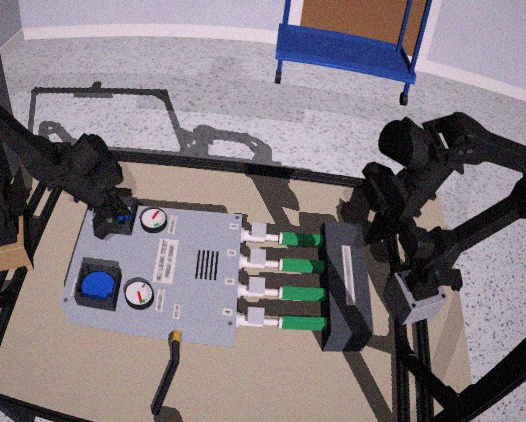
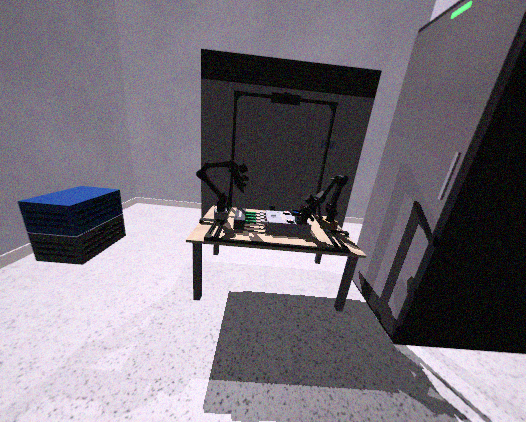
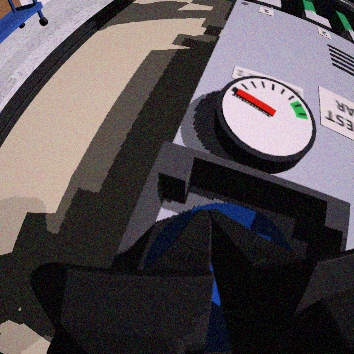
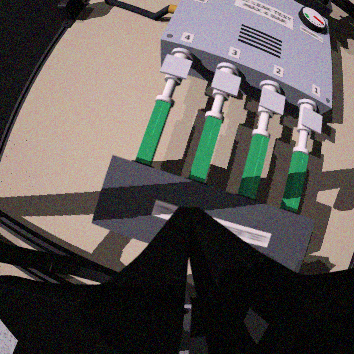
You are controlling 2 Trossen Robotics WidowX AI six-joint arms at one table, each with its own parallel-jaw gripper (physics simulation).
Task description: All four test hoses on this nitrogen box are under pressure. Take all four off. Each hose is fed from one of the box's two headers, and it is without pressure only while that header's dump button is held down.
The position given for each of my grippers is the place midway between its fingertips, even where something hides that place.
My left gripper (image 1: 128,213) is shut and touches a grey nitrogen box (image 3: 286,166). My right gripper (image 1: 367,242) is shut, holding nothing. Also in view: a blue dump button (image 3: 251,218) and a dark manifold block (image 4: 136,199).
My left gripper also shows in image 3 (image 3: 206,218). My right gripper is seen too in image 4 (image 4: 186,216). The grey nitrogen box also shows in image 4 (image 4: 290,54).
